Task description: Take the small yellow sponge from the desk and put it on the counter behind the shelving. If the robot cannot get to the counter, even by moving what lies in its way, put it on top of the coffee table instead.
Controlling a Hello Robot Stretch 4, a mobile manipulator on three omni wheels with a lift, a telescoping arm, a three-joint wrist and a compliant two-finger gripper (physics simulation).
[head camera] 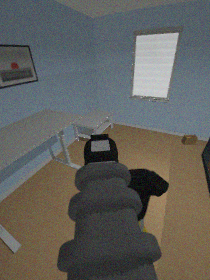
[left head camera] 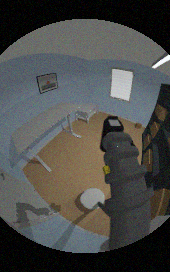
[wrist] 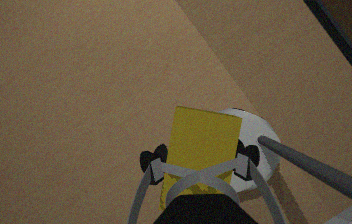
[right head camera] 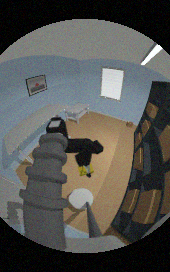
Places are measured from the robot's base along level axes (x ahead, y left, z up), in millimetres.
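Pixels of known places: gripper, fingertip midpoint: (wrist: 197,153) (right head camera: 85,170); robot's base, origin of the base link: (left head camera: 91,197) (right head camera: 81,197).
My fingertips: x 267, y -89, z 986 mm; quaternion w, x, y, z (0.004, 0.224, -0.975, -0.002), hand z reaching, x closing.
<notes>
Ahead of a thing's pixels: the offset from my fingertips to its top centre. "*": to the spot under its first point. Level surfaces: height alone.
The yellow sponge {0 mm ahead, 1 mm right, 47 mm up} (wrist: 202,137) (left head camera: 106,170) is held between the two fingertips of my gripper (wrist: 197,153) (right head camera: 86,170), above the floor. My gripper is shut on it. A sliver of yellow shows behind the arm in the head camera. A long pale desk {64 mm down} (head camera: 30,134) (left head camera: 40,125) runs along the left wall. A low white table {564 mm down} (head camera: 95,120) (right head camera: 77,111) stands in the far corner; it may be the coffee table. Dark shelving (right head camera: 160,95) (left head camera: 163,100) with brown boxes stands on the right. I cannot make out the counter behind it.
A small brown box (head camera: 189,140) (left head camera: 138,126) lies on the floor near the far wall. A white round disc (left head camera: 92,198) (right head camera: 81,198) with a dark rod is low beside the arm. Desk legs {* 1469 mm ahead, 673 mm left, 611 mm down} (head camera: 63,147) reach onto the wooden floor at left. The shelving's lower edge crosses the wrist view's top right corner.
</notes>
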